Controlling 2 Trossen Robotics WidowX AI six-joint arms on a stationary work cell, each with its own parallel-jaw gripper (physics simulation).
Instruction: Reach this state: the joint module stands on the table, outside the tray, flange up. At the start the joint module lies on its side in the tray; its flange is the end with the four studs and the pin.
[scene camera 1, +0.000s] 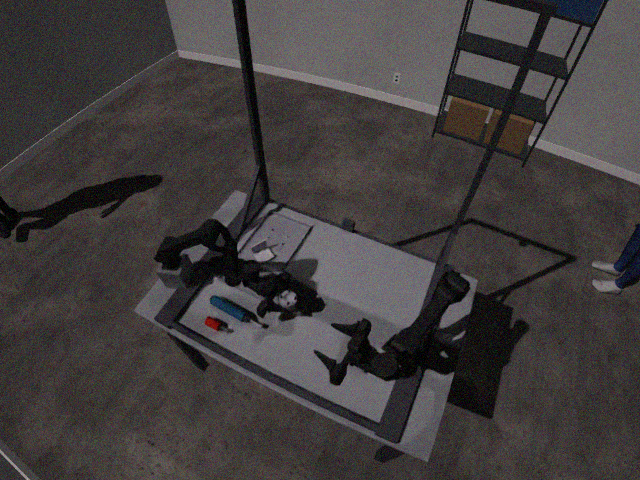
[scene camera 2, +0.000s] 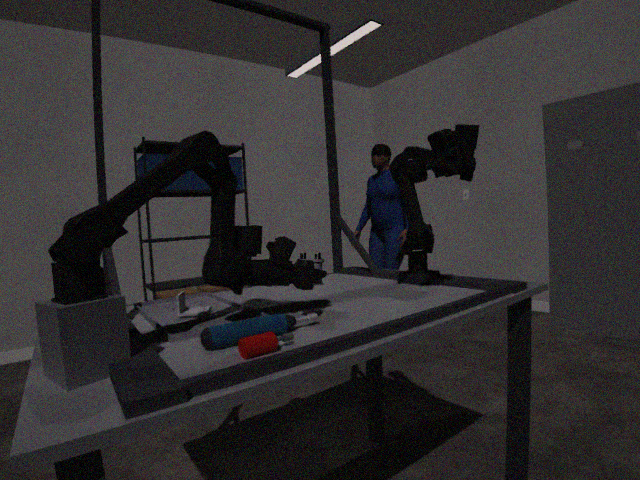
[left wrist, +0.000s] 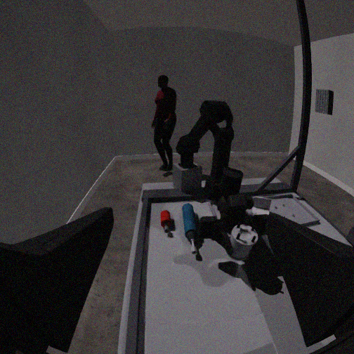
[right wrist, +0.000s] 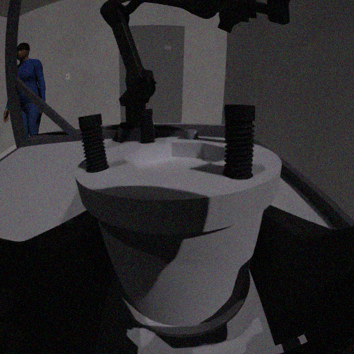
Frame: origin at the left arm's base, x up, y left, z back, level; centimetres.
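Where they show: left gripper, between the fingertips: (scene camera 1: 322, 337) (scene camera 2: 414, 166); right gripper, between the fingertips: (scene camera 1: 293, 306) (scene camera 2: 319, 273); left arm's base, origin of its link: (scene camera 2: 418, 271); right arm's base, origin of its link: (scene camera 1: 171, 263) (scene camera 2: 79, 299).
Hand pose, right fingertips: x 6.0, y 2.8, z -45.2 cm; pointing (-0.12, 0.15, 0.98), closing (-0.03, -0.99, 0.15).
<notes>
Things, the pixels of their centre, and the offset from my right fingertips.
- joint module, middle of its body: (scene camera 2: 310, 268) (scene camera 1: 287, 301) dx +1.3, dy -0.5, dz -2.5 cm
- blue-handled tool, middle of its body: (scene camera 2: 263, 327) (scene camera 1: 235, 312) dx -7.3, dy +7.4, dz -21.3 cm
- red-handled tool, middle of its body: (scene camera 2: 268, 342) (scene camera 1: 217, 325) dx -7.6, dy +15.0, dz -25.3 cm
- small white part, middle of its body: (scene camera 2: 194, 303) (scene camera 1: 262, 252) dx -6.1, dy -21.1, dz -23.6 cm
The joint module (scene camera 1: 287, 298) (scene camera 2: 310, 262) (left wrist: 243, 246) (right wrist: 175, 265) is a pale tapered body, upright with its flange and dark studs up. My right gripper (scene camera 1: 292, 305) (scene camera 2: 310, 279) (right wrist: 177, 200) is shut around its sides, outside the tray (scene camera 1: 301, 236) (scene camera 2: 148, 308) (left wrist: 310, 218), over the table's middle. In scene camera 2 the fingers are above the table top; the module's underside is hidden, so contact with the table cannot be told. My left gripper (scene camera 1: 325, 339) (scene camera 2: 469, 153) is wide open and empty, raised well above the table and apart from the module.
A blue-handled tool (scene camera 1: 229, 308) (scene camera 2: 248, 330) (left wrist: 188, 220) and a red-handled tool (scene camera 1: 212, 323) (scene camera 2: 257, 345) (left wrist: 165, 218) lie near the table's front edge. A small white part (scene camera 1: 264, 254) (scene camera 2: 195, 311) lies in the tray. Dark frame posts (scene camera 1: 250, 103) (scene camera 2: 330, 155) rise beside the table.
</notes>
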